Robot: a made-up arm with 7 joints.
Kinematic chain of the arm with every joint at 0, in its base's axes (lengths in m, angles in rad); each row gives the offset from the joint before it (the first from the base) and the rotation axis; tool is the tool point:
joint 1: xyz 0 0 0.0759 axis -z
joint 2: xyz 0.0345 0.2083 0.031 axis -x
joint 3: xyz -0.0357 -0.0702 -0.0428 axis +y
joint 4: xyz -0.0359 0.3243 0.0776 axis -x
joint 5: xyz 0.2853 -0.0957 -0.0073 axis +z
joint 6: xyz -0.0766 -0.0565 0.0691 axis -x
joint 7: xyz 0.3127 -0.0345 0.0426 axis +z
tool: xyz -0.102 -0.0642 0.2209
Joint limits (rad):
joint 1: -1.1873..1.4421
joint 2: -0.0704..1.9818
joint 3: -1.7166..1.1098
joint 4: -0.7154..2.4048
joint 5: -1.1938..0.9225
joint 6: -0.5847..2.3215
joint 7: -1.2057..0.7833
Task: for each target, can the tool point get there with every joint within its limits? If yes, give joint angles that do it. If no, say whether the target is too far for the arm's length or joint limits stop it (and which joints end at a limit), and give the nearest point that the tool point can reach.
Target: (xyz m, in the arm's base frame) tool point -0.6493 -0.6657 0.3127
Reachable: no: joint limits stop it (at a limit: joint 1, joint 2, joint 3, joint 6, joint 7) | nearest point -0.5913 -0.4437 0.3086 | short by 0.229 m
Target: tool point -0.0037 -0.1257 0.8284
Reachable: no: joint limits stop it (at a limit: joint 1, joint 2, joint 6, joint 7) | nearest point 0.1109 -0.0855 0.6799 | short by 0.192 m
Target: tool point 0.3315 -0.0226 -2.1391
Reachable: no: too far | nearest point 0.2970 0.0106 -0.7264 | short by 1.413 m
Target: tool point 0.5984 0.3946 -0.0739
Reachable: yes | joints 0.7458 1.5032 -0.4042 0.0778 0.3534 0.3448 -0.4596
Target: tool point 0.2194 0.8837 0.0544
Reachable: yes | joints 0.2633 0.5269 -0.7773 1.8738 -0.7340 -0.3337 -0.7512
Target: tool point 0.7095 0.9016 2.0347
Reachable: no: too far | nearest point 0.4106 0.5218 0.7708 | short by 1.353 m
